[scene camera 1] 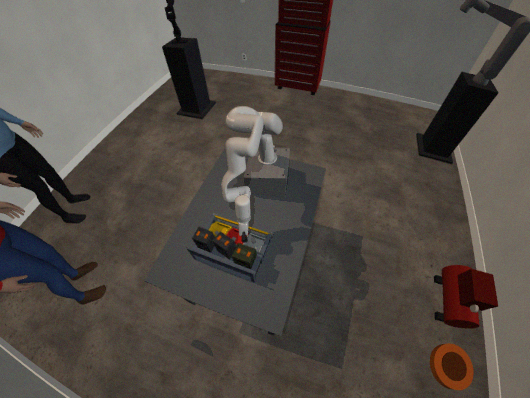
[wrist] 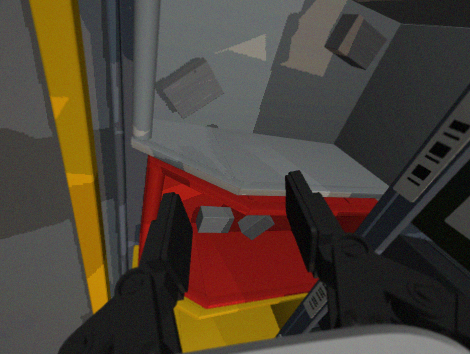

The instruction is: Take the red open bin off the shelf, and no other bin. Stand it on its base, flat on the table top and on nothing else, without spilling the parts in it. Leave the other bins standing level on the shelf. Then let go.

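Places are measured from the arm's base along level axes (x ahead, y left, z up), in centimetres.
Pixels of known places: gripper, between the fingertips: (scene camera 1: 244,237) (wrist: 235,201); arm's base, origin of its link: (scene camera 1: 267,158).
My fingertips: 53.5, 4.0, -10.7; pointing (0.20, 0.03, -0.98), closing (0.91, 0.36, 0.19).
Observation:
Ahead of a thing's pixels: the offset from my fingertips to its top centre, as dx, dy, dz. "spot": to the spot under its first point. Level surfaces: height alone.
The red open bin @(+3.7, -5.4, +0.7) (scene camera 1: 233,236) (wrist: 250,265) sits on the shelf rack (scene camera 1: 220,264) between a grey bin @(+3.5, +6.0, +0.7) (wrist: 280,160) and a yellow bin @(+2.7, -16.5, +0.7) (scene camera 1: 220,228) (wrist: 225,330). Two small grey blocks @(+1.3, -7.4, -5.0) (wrist: 215,220) @(+5.9, -8.2, -5.0) (wrist: 256,226) lie inside it in the wrist view. My gripper (scene camera 1: 244,237) (wrist: 235,201) is open and empty. It points down over the red bin, with its fingers apart across the bin's opening. Whether either fingertip is below the bin's rim is hard to tell. The bin's wall nearest the grey bin runs just beyond the fingertips in the wrist view.
A yellow bar @(-7.4, -5.0, -0.9) (scene camera 1: 255,229) (wrist: 65,125) runs along the rack's robot side. Dark boxes with orange marks @(spot: +14.2, -15.5, +14.9) (scene camera 1: 203,239) @(+11.8, -5.6, +16.0) (scene camera 1: 223,244) @(+13.1, +5.7, +12.5) (scene camera 1: 244,255) stand along its other side. A slanted blue rail @(spot: +7.0, +1.4, +3.3) (wrist: 390,220) passes close to the right finger. The grey table top @(dz -7.4) (scene camera 1: 235,300) extends around the rack.

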